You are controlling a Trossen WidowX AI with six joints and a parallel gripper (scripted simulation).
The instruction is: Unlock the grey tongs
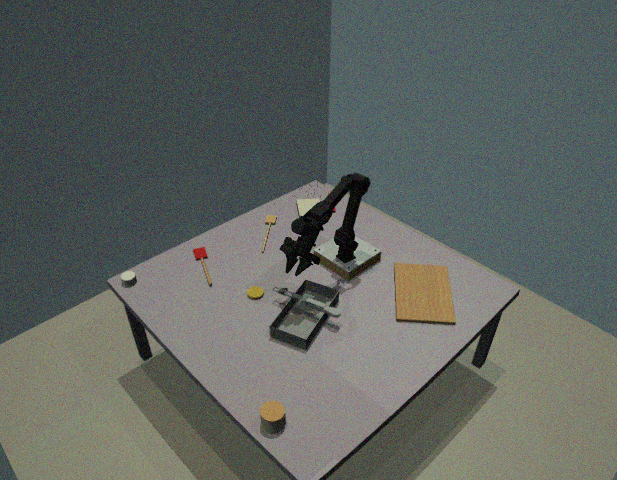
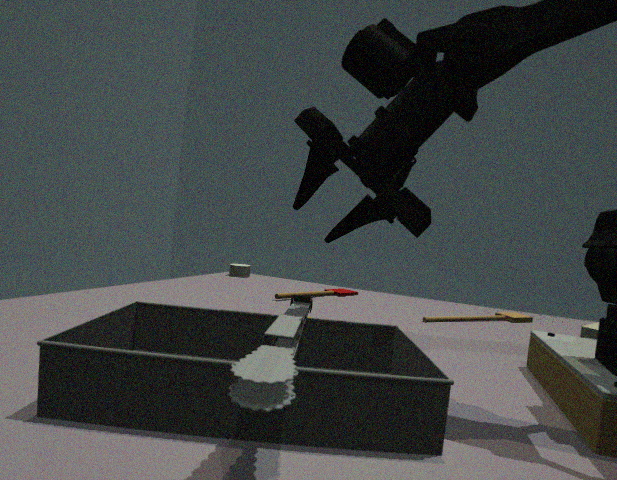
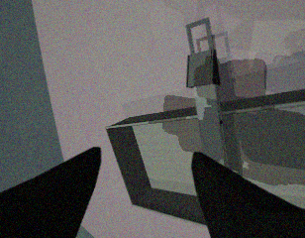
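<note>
Right now my gripper tip is 140 mm above the grey roasting tin and 90 mm to the right of it. From my gripper tip the other things lie so: wooden board (490 mm behind, 270 mm to the left, 160 mm below); yellow disc (160 mm below, 150 mm to the right, 80 mm ahead); red spatula (460 mm to the right, 160 mm below, 160 mm ahead).
</note>
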